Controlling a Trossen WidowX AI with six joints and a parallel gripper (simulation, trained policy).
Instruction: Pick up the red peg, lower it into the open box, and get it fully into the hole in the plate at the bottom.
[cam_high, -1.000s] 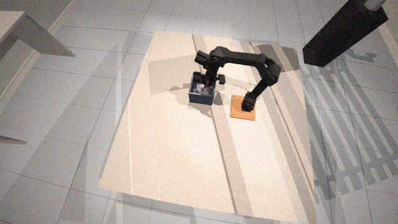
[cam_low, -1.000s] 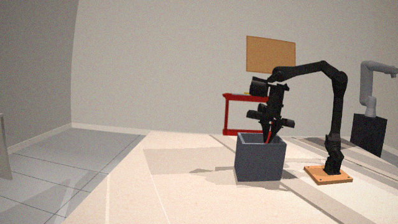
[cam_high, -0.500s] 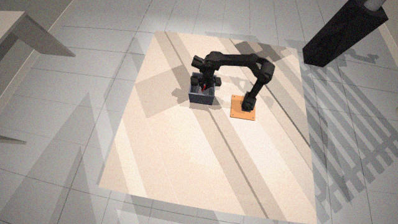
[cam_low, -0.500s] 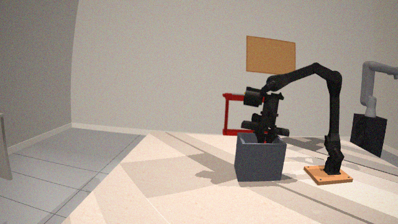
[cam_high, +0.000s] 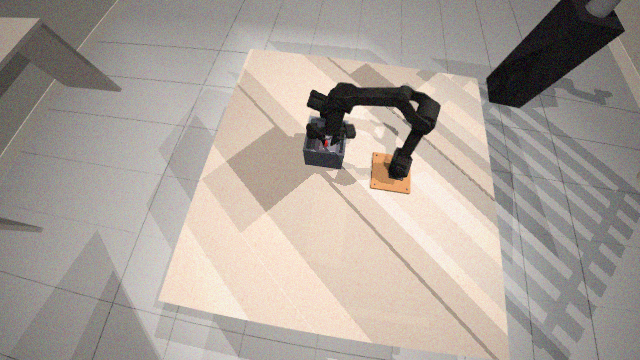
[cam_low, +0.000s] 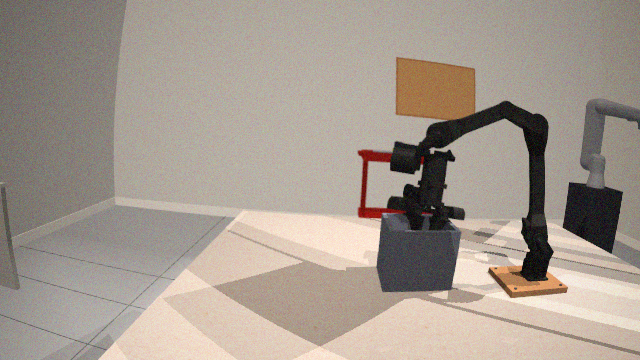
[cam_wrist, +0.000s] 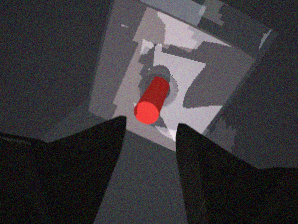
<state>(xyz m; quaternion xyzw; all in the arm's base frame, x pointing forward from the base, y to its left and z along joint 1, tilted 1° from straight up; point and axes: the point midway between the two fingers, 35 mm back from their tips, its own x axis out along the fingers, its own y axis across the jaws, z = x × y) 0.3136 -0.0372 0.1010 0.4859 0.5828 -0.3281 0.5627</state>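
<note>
Now: gripper tip 3 cm above the red peg, 1 cm to the left of it and 1 cm short of it. The rest, counted from my gripper tip: light grey plate: 4 cm below, 1 cm to the right, 1 cm ahead.
</note>
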